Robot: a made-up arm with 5 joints.
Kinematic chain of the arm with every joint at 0, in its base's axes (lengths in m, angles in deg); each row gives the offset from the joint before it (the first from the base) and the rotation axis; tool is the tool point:
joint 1: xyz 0 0 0.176 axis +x
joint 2: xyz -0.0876 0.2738 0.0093 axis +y
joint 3: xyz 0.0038 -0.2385 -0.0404 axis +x
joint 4: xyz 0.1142 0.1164 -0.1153 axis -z
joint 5: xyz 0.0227 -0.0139 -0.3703 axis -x
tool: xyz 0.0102 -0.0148 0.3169
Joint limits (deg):
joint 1: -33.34..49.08
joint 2: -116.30..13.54
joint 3: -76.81..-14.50
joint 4: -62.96..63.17
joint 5: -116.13..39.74
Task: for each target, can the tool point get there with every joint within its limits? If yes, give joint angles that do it. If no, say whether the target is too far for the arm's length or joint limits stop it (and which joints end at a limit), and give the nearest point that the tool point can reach.
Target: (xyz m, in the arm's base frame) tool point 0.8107 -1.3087 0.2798
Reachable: no: too far | nearest point 0.3529 -0.6234 0.2553 | short by 0.825 m
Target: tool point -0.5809 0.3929 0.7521
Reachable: no: joint limits stop it (at a limit: joint 1, joint 2, joint 3) | nearest point -0.1463 -0.0004 0.6560 | short by 0.594 m
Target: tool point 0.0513 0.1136 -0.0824
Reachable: yes | joints -3.16 -3.91 -23.18 -31.17 14.10
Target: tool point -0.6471 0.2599 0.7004
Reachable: no: joint limits stop it (at a limit: joint 1, joint 2, joint 3) | nearest point -0.1808 -0.0413 0.6383 | short by 0.559 m
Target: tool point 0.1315 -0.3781 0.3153
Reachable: yes | joints 28.75 -93.71 -35.44 -26.91 -58.90
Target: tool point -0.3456 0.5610 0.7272
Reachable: no: joint limits stop it (at a limit: joint 1, joint 2, joint 3, joint 4) | nearest point 0.0427 0.2558 0.5862 | short by 0.514 m
